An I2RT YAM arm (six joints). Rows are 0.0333 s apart.
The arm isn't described. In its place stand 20 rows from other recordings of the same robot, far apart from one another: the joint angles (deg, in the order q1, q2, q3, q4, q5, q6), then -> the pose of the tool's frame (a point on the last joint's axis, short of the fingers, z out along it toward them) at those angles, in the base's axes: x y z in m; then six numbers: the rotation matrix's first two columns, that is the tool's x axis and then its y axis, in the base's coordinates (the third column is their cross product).
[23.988 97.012 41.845 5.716 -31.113 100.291] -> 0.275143 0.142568 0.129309 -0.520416 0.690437 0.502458 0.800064 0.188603 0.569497
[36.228 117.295 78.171 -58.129 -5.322 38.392] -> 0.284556 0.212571 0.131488 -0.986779 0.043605 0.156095 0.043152 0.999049 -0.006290
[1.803 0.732 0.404 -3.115 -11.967 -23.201] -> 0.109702 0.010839 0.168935 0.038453 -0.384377 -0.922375 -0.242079 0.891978 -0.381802
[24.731 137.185 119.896 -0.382 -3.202 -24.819] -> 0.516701 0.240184 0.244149 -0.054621 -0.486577 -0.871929 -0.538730 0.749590 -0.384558
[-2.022 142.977 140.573 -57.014 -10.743 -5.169] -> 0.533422 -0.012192 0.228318 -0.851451 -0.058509 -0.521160 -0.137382 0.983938 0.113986
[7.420 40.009 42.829 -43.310 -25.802 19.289] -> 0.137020 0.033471 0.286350 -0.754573 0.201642 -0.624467 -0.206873 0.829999 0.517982
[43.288 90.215 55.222 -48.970 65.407 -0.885] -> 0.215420 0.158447 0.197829 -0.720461 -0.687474 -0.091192 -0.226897 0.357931 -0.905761
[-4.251 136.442 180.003 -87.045 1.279 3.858] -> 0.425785 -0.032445 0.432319 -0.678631 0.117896 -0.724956 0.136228 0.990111 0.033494
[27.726 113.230 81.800 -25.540 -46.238 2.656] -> 0.358243 0.217336 0.196855 -0.772386 -0.369750 -0.516434 -0.635149 0.446713 0.630106
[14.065 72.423 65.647 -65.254 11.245 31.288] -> 0.219210 0.047763 0.292247 -0.881991 0.304144 -0.359984 0.325375 0.945583 0.001711
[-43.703 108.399 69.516 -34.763 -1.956 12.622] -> 0.262946 -0.249622 0.151772 -0.527545 0.806276 -0.267610 0.818632 0.566659 0.093488
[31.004 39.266 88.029 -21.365 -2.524 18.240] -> 0.024271 0.016415 0.554798 0.203049 0.486839 -0.849564 -0.644024 0.719956 0.258643
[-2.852 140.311 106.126 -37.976 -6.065 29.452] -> 0.492627 -0.020775 0.089933 -0.819443 0.530371 -0.217301 0.482409 0.842935 0.238206
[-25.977 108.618 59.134 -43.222 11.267 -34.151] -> 0.270171 -0.139374 0.107618 -0.979617 -0.135126 0.148630 -0.155465 0.978572 -0.135007
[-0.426 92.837 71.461 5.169 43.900 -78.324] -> 0.378578 -0.027500 0.315938 -0.713780 -0.700354 -0.004805 -0.137493 0.146849 -0.979556
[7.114 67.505 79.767 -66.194 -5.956 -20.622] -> 0.207998 0.029682 0.379643 -0.685968 -0.438630 -0.580562 -0.454518 0.881368 -0.128856
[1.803 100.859 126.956 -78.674 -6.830 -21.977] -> 0.329517 0.014609 0.447590 -0.697374 -0.393715 -0.598881 -0.393013 0.908838 -0.139837
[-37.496 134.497 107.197 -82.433 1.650 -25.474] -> 0.327255 -0.252367 0.139607 -0.932580 0.173613 0.316470 0.221135 0.967739 0.120750
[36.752 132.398 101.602 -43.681 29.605 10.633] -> 0.384915 0.265501 0.133440 -0.835197 -0.423489 -0.350860 -0.264744 0.868802 -0.418443
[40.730 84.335 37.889 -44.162 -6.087 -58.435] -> 0.152943 0.136673 0.130604 0.155439 -0.984200 -0.084790 -0.984825 -0.161099 0.064546
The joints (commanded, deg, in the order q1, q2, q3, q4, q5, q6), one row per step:
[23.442, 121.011, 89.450, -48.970, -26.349, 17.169]
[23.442, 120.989, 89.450, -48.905, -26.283, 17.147]
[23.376, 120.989, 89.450, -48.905, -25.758, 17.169]
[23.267, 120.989, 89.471, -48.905, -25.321, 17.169]
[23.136, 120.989, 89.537, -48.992, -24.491, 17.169]
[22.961, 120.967, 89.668, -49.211, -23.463, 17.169]
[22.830, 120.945, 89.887, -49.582, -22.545, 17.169]
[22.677, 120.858, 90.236, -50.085, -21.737, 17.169]
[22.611, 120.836, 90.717, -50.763, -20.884, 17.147]
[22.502, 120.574, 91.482, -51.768, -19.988, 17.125]
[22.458, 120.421, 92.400, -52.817, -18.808, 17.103]
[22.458, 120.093, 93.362, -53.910, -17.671, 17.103]
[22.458, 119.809, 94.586, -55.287, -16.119, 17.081]
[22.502, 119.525, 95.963, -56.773, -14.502, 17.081]
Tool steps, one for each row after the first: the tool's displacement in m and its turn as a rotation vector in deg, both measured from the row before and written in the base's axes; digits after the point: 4 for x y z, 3 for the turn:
[0.0001, 0.0000, 0.0002, -0.024, -0.116, 0.009]
[0.0003, -0.0007, -0.0001, -0.476, -0.196, -0.173]
[0.0005, -0.0009, 0.0000, -0.387, -0.190, -0.182]
[0.0007, -0.0013, 0.0001, -0.761, -0.303, -0.269]
[0.0008, -0.0017, 0.0004, -0.959, -0.336, -0.345]
[0.0006, -0.0013, 0.0008, -0.885, -0.233, -0.281]
[0.0008, -0.0014, 0.0018, -0.761, -0.247, -0.284]
[0.0006, -0.0008, 0.0019, -0.844, -0.171, -0.182]
[0.0008, -0.0011, 0.0048, -0.809, -0.368, -0.231]
[0.0010, -0.0007, 0.0047, -1.068, -0.474, -0.211]
[0.0007, -0.0005, 0.0061, -0.962, -0.611, -0.183]
[0.0009, -0.0006, 0.0069, -1.366, -0.713, -0.233]
[0.0008, -0.0004, 0.0076, -1.406, -0.771, -0.225]

